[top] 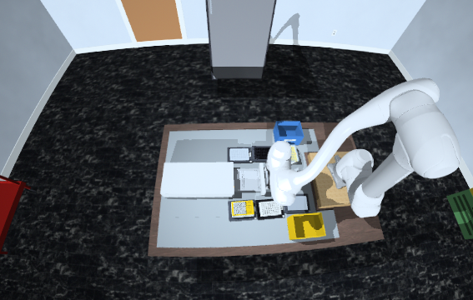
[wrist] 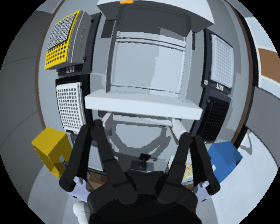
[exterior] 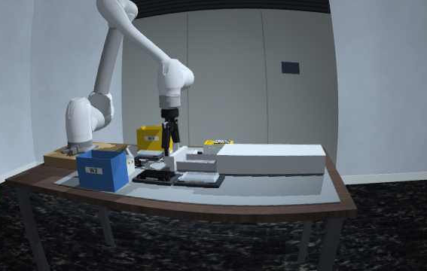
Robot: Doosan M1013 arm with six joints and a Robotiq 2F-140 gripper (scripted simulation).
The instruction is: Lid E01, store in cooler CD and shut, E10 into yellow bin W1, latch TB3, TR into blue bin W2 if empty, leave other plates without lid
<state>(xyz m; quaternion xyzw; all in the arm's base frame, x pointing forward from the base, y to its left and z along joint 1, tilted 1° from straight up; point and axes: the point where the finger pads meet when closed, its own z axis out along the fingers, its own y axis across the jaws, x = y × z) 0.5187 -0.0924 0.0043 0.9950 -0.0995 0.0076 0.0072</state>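
Right now my hand is 190 mm to the right of the grey plate lid, 150 mm past it and 30 mm above it. Round my hand: black nest: 180 mm to the left, 40 mm below, 30 mm ahead; white well plate: 180 mm to the left, 30 mm below, 30 mm ahead; drawer: 130 mm ahead, 30 mm to the right, 20 mm below.
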